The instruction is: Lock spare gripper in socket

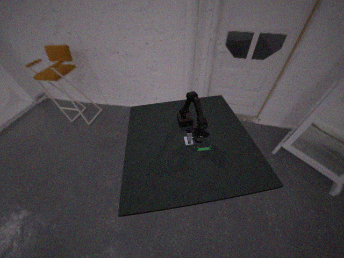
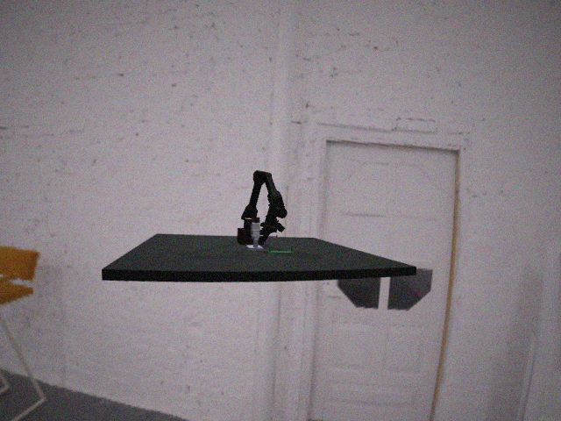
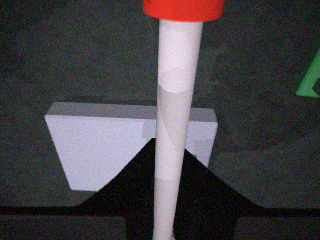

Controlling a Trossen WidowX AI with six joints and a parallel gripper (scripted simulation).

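The mount lies 20 mm behind my gripper tip and 40 mm to the right of it. The rest, counted from my gripper tip: green holder: 110 mm ahead, 50 mm to the left, 20 mm below.
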